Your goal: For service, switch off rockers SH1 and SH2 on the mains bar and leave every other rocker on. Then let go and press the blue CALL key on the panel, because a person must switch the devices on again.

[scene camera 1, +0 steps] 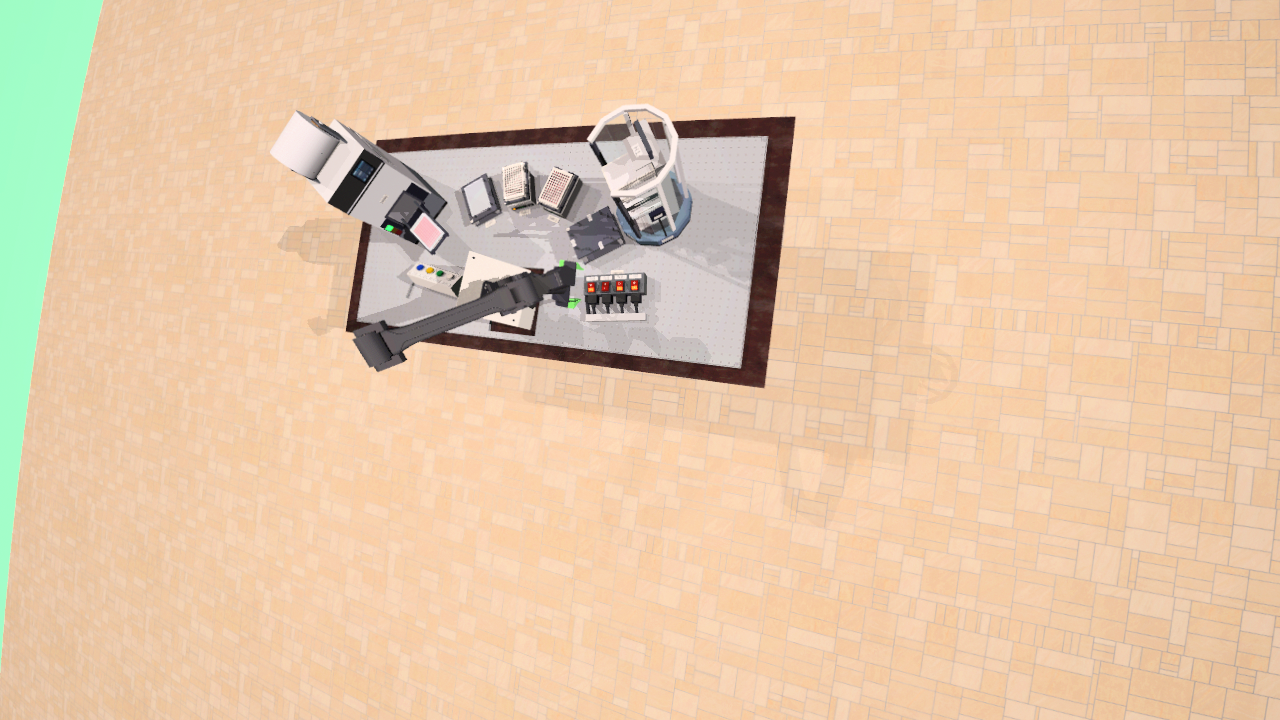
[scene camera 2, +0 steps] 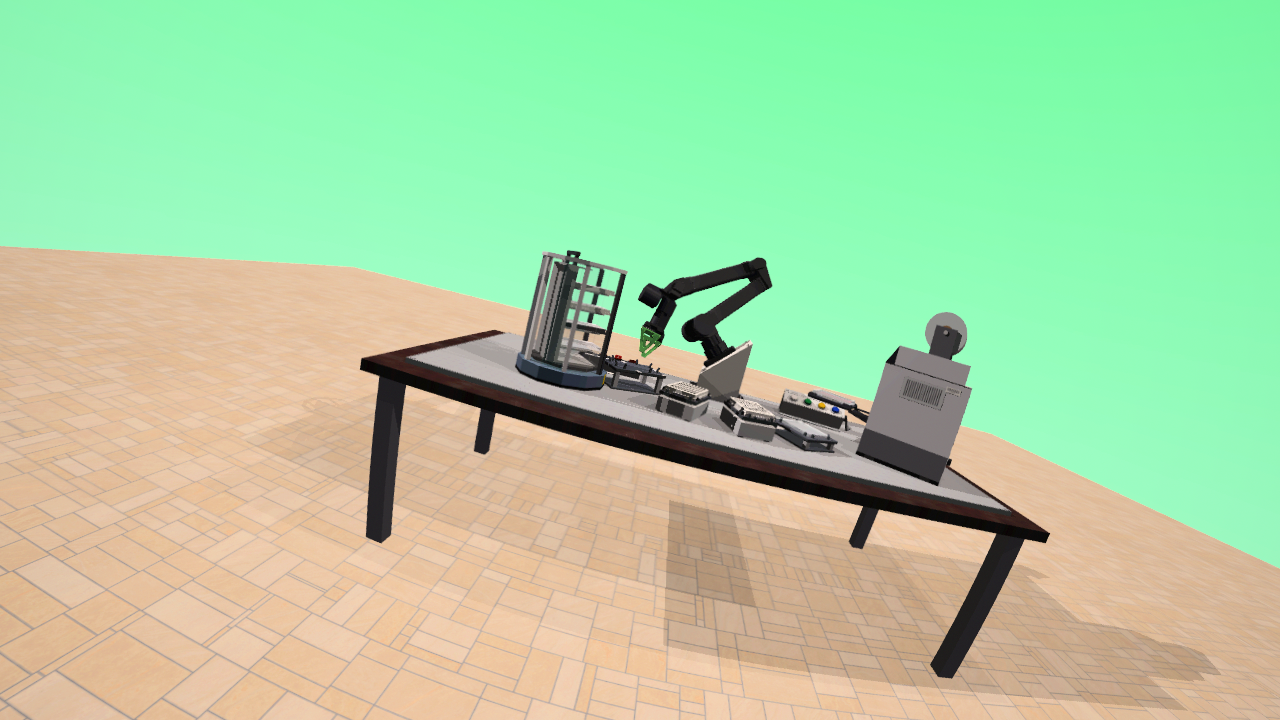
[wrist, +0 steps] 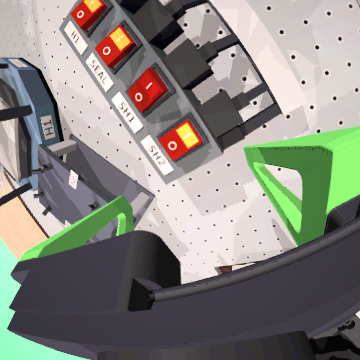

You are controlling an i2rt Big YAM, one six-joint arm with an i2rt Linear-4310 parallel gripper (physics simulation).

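Seen in the pictures: gripper, between the fingertips: (scene camera 1: 581,284) (scene camera 2: 642,354) (wrist: 182,179); arm's base, origin of its link: (scene camera 2: 720,358) (wrist: 323,359).
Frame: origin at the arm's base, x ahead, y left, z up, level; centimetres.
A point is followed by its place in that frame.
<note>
The mains bar (scene camera 1: 627,291) {y -40.7, x 10.7, z -8.4 cm} (wrist: 192,163) {y -25.6, x 10.0, z -8.4 cm} carries four red rockers. In the wrist view, rocker SH2 (wrist: 181,140) {y -28.0, x 9.7, z -7.4 cm} shows a lit yellow half, and rocker SH1 (wrist: 148,90) {y -32.8, x 10.5, z -7.2 cm} is all red, unlit. Rocker SEAL (wrist: 115,46) {y -37.6, x 11.7, z -7.4 cm} and rocker H1 (wrist: 88,13) {y -42.1, x 12.8, z -7.4 cm} are lit. My gripper (scene camera 1: 572,284) {y -25.7, x 9.7, z -4.7 cm} (scene camera 2: 647,351) {y -25.7, x 9.7, z -4.7 cm} (wrist: 182,179) {y -25.7, x 9.7, z -4.7 cm} is open and empty, with its green fingers wide apart. It hangs above the table beside the SH2 end of the bar, touching no rocker. The blue CALL key (scene camera 1: 420,267) {y 42.2, x 6.4, z -5.4 cm} (scene camera 2: 835,409) {y 42.6, x 6.9, z -5.6 cm} sits at one end of the panel (scene camera 1: 431,281) {y 34.3, x 1.7, z -4.2 cm} (scene camera 2: 808,415) {y 34.3, x 6.0, z -10.2 cm}, beyond the arm's base plate.
The round carousel (scene camera 1: 657,234) {y -47.3, x 29.6, z -5.6 cm} (scene camera 2: 562,374) {y -38.6, x 52.2, z -8.9 cm} stands behind the bar. A dark slotted block (scene camera 1: 595,234) {y -26.1, x 27.4, z -6.3 cm} (wrist: 65,172) {y -30.0, x 24.7, z -6.4 cm} lies between it and my gripper. Black plugs (wrist: 187,62) {y -33.7, x 7.1, z -8.7 cm} and cables line the bar's other side. Two racks (scene camera 1: 516,181) {y 8.5, x 42.9, z -5.8 cm} (scene camera 1: 558,188) {y -9.0, x 41.6, z -5.6 cm} and a tall printer-like machine (scene camera 1: 358,183) {y 50.0, x 26.7, z 17.3 cm} (scene camera 2: 917,407) {y 54.4, x 41.4, z 5.9 cm} stand farther off.
</note>
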